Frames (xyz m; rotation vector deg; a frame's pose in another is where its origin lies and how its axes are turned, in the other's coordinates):
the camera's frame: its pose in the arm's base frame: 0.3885 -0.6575 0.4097 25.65 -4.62 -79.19
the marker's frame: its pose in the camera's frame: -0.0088 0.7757 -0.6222 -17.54 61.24 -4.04
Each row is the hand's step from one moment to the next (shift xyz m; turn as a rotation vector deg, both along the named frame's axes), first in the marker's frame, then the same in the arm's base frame.
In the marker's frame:
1: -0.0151 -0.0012 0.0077 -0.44 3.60 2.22
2: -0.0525 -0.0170 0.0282 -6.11 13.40 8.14
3: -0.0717 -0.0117 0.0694 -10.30 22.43 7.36
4: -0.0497 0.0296 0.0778 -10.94 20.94 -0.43
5: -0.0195 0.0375 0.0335 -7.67 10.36 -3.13
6: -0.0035 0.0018 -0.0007 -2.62 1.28 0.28
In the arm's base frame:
1: -0.0020 -0.0034 0.0165 3.88 -0.95 1.44
2: -0.0188 -0.0167 0.0566 13.65 -2.24 9.58
3: -0.0076 -0.0482 0.0878 21.39 2.06 14.20
4: 0.0377 -0.0506 0.0736 18.04 9.02 12.31
5: 0.0403 -0.0155 0.0323 7.86 7.76 7.35
6: 0.0010 0.0021 0.0033 0.84 0.79 2.69

